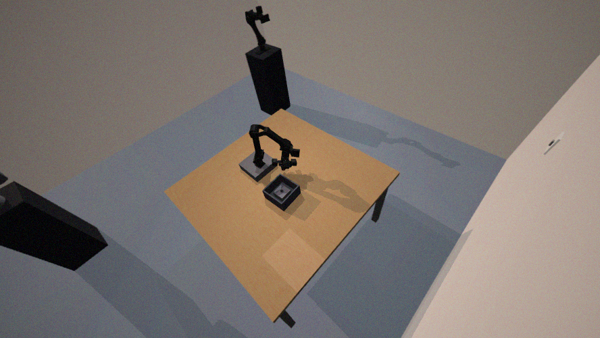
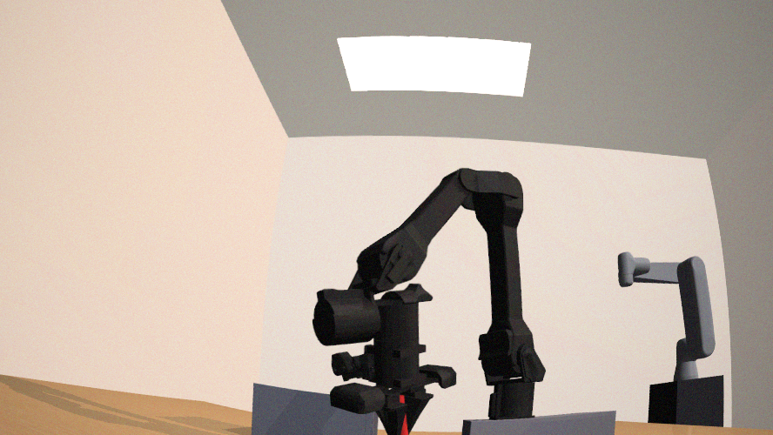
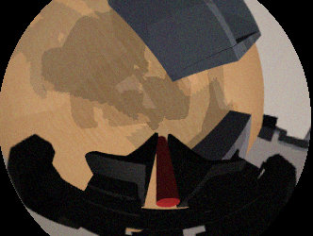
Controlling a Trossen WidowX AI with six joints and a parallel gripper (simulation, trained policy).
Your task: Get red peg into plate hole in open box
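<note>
Now: gripper tip 16 cm to the left of the grey plate, 14 cm short of it and 1 cm below it. From my gripper tip the other things lie so: red peg (3 cm above, 1 cm to the left); grey box (16 cm to the right, 14 cm ahead, 1 cm below).
</note>
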